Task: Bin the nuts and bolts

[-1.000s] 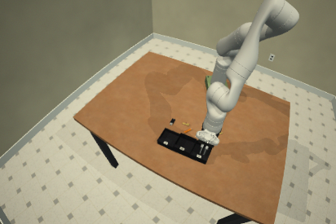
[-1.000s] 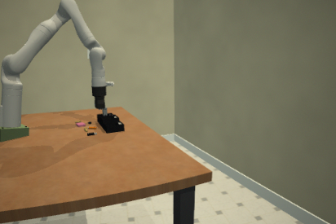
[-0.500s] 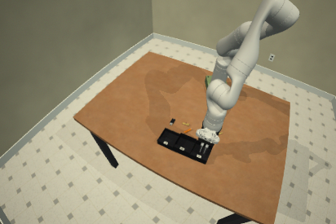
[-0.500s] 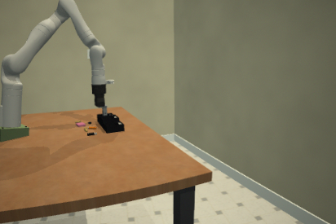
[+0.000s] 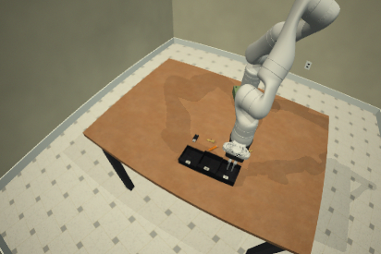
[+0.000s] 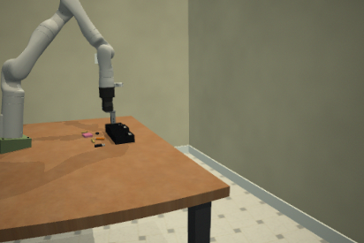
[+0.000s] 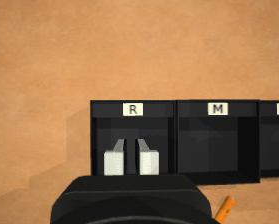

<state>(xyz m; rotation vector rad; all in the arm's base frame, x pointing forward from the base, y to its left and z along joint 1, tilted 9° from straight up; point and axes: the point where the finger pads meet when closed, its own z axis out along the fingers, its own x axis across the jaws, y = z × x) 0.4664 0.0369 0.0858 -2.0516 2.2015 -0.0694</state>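
Now: the dark hex nut 8 cm behind my hand, 1 cm to the left of it and 6 cm below it. Round my hand: pink eraser (13 cm behind, 1 cm to the right, 6 cm below); then orange marker (9 cm behind, 10 cm to the right, 6 cm below); then black bin tray (9 cm to the right, 4 cm below).
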